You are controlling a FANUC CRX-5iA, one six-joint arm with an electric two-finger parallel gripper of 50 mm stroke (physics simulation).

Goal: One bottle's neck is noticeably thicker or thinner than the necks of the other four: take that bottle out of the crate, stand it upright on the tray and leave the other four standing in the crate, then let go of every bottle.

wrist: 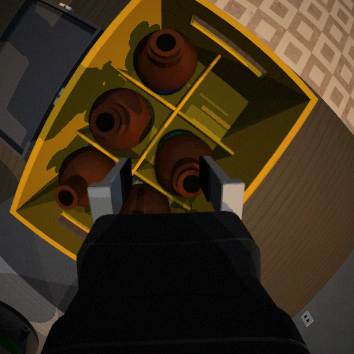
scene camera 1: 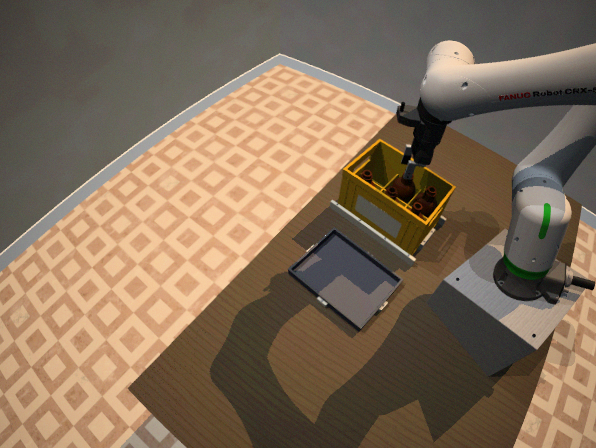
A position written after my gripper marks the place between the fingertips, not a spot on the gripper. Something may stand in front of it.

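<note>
My gripper (scene camera 1: pixel 405 170) is visible to me, and the same gripper (wrist: pixel 165 170) appears in the wrist view too. I also see a bottle (wrist: pixel 87 164) and a bottle (wrist: pixel 176 161). There is a bottle (wrist: pixel 143 198) as well, and a bottle (wrist: pixel 164 60), and with them a bottle (wrist: pixel 119 118).
</note>
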